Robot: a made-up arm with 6 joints.
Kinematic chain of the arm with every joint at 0, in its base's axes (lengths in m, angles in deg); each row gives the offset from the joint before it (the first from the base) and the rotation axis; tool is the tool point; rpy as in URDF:
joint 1: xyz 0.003 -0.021 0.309 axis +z
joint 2: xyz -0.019 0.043 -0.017 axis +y
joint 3: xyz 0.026 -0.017 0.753 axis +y
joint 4: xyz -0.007 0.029 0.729 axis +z
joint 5: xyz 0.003 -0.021 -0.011 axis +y
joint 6: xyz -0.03 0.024 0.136 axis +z
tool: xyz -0.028 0.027 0.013 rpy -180 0 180
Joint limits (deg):
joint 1: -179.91..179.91
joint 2: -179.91..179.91
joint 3: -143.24..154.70
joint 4: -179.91..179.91
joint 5: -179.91..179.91
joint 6: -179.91..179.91
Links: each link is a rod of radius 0.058 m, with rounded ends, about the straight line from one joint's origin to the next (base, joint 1, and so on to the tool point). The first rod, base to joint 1, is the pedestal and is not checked.
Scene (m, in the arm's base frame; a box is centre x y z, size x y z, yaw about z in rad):
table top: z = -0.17
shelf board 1: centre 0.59 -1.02 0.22 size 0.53 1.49 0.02 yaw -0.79
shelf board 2: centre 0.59 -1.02 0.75 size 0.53 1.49 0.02 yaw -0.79
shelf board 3: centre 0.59 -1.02 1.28 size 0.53 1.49 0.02 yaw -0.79
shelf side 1: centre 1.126 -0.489 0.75 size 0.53 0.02 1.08 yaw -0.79
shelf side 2: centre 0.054 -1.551 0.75 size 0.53 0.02 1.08 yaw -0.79
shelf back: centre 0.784 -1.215 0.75 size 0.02 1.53 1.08 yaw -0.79
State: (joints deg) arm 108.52 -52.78 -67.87 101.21 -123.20 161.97
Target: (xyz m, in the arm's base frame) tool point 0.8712 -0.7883 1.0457
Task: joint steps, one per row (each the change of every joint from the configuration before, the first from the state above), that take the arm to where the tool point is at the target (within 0.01 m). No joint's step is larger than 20 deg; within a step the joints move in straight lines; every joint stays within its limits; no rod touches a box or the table.
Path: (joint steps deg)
1: -18.87 7.47 -4.85 13.12 9.64 -1.57
2: -18.87 7.46 -4.85 13.11 9.65 -1.56
3: -18.87 7.47 -4.85 13.12 9.64 -1.57
4: -18.87 7.46 -4.85 13.12 9.64 -1.56
5: -18.87 7.47 -4.85 13.11 9.65 -1.57
6: -18.87 7.46 -4.85 13.12 9.64 -1.56
7: 17.47 -4.32 7.50 -9.21 -4.97 1.56
8: 17.48 -4.32 7.50 -9.20 -4.96 1.56
9: 17.47 -4.32 7.50 -9.21 -4.97 1.56
10: 17.48 -4.32 7.49 -9.21 -4.97 1.56
11: 17.48 -4.32 7.50 -9.21 -4.96 1.57
12: 17.47 -4.32 7.50 -9.20 -4.97 1.56
13: 17.48 -4.32 7.50 -9.21 -4.96 1.56
14: 17.47 -4.32 7.50 -9.21 -4.97 1.56

